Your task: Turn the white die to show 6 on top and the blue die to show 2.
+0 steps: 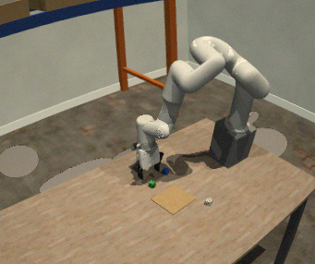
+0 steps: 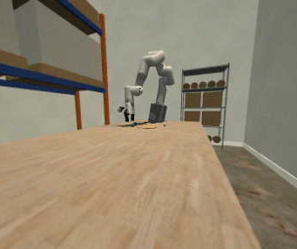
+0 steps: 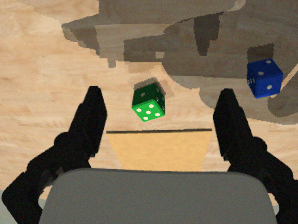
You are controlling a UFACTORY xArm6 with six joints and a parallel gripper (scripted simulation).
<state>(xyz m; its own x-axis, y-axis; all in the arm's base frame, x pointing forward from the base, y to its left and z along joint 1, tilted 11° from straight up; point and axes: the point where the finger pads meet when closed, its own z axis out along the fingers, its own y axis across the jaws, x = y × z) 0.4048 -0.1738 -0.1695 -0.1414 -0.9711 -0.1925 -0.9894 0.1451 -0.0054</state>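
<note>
My gripper is now 2 cm short of the green die, 3 cm to the right of it and 4 cm above it. Round my hand: blue die: 10 cm behind, 1 cm to the left, 4 cm below; tan mat: 2 cm ahead, 17 cm to the left, 5 cm below; white die: 6 cm behind, 30 cm to the left, 4 cm below.
</note>
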